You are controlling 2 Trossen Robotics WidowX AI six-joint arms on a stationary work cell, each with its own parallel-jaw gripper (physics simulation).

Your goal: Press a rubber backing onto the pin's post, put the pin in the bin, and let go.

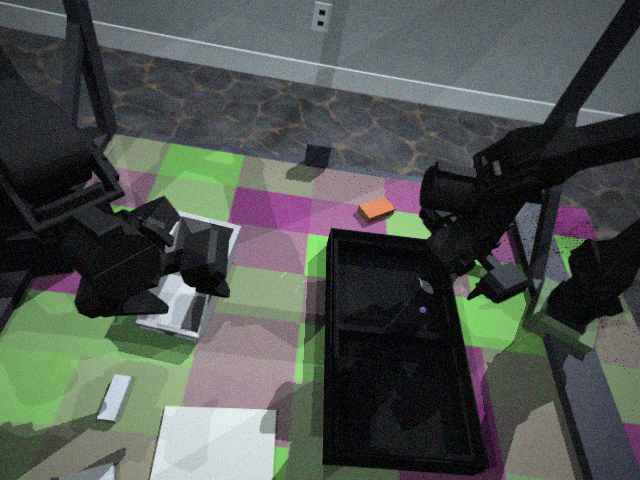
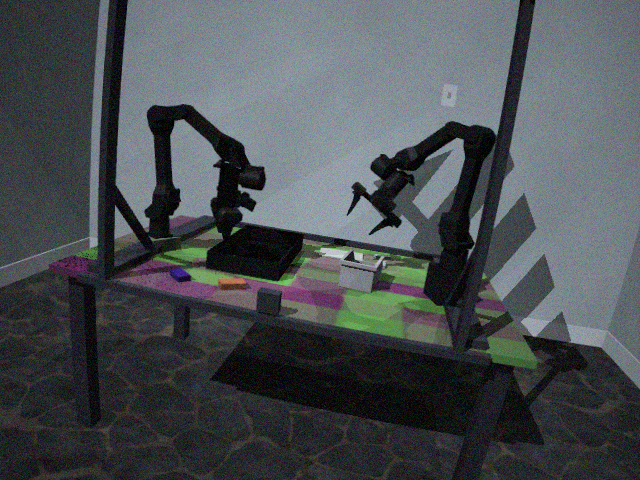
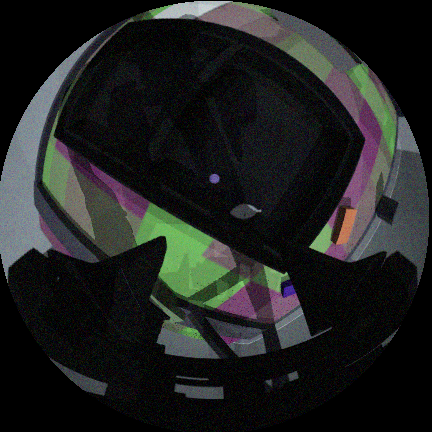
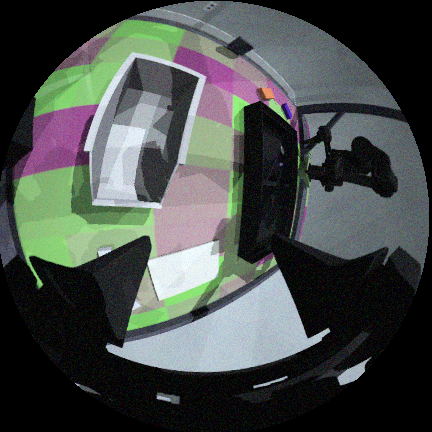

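Pixels of known places: left gripper, between the fingertips: (image 1: 451, 277) (image 2: 222, 237) (image 3: 224, 243) (image 4: 302, 157); right gripper, between the fingertips: (image 1: 197, 302) (image 2: 357, 225) (image 4: 211, 241); left arm's base, origin of its link: (image 1: 568, 310) (image 2: 158, 235) (image 3: 147, 309); right arm's base, origin of its link: (image 2: 452, 268).
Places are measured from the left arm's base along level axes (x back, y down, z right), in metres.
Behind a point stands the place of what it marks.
Note:
The pin (image 1: 425, 285) {z -0.082, x -0.225, y 0.032 m} (image 3: 243, 211) {z -0.083, x -0.222, y 0.032 m} (image 4: 282, 150) {z -0.085, x -0.221, y 0.030 m}, a small grey leaf shape, lies in the black tray (image 1: 329, 361) {z -0.328, x -0.291, y -0.009 m} (image 2: 240, 266) {z -0.056, x -0.321, y 0.015 m} (image 4: 252, 185) {z -0.281, x -0.318, y 0.010 m}. The rubber backing (image 1: 422, 310) {z -0.137, x -0.209, y 0.028 m} (image 3: 214, 178) {z -0.132, x -0.209, y 0.026 m} (image 4: 281, 164) {z -0.135, x -0.209, y 0.027 m}, a small purple disc, lies near it, apart from it. The pin's post is too small to make out. The bin (image 1: 235, 245) {z -0.234, x -0.532, y 0.007 m} (image 2: 356, 279) {z -0.250, x -0.577, y 0.009 m} (image 4: 195, 120) {z -0.299, x -0.501, y -0.038 m} is a light grey open box. My left gripper (image 3: 224, 243) {z -0.093, x -0.197, y -0.033 m} is open and empty above the tray's edge, beside the pin. My right gripper (image 1: 197, 302) {z -0.404, x -0.462, y -0.103 m} (image 2: 359, 223) {z -0.404, x -0.462, y -0.103 m} (image 4: 211, 241) {z -0.404, x -0.462, y -0.103 m} is open and empty, high near the bin.
An orange block (image 1: 376, 208) {z 0.021, x -0.380, y 0.022 m} (image 2: 232, 283) {z 0.037, x -0.394, y 0.022 m} (image 3: 345, 226) {z 0.022, x -0.377, y 0.022 m} and a blue block (image 2: 179, 274) {z 0.110, x -0.272, y 0.024 m} (image 3: 288, 289) {z 0.092, x -0.243, y 0.024 m} lie beyond the tray. A white flat panel (image 1: 217, 444) {z -0.493, x -0.358, y 0.033 m} (image 4: 187, 270) {z -0.494, x -0.360, y 0.033 m} and a small white block (image 1: 114, 397) {z -0.522, x -0.507, y 0.026 m} lie near the bin. A dark cube (image 1: 317, 155) {z 0.057, x -0.545, y 0.004 m} (image 2: 269, 301) {z 0.076, x -0.559, y 0.002 m} stands at the table edge.

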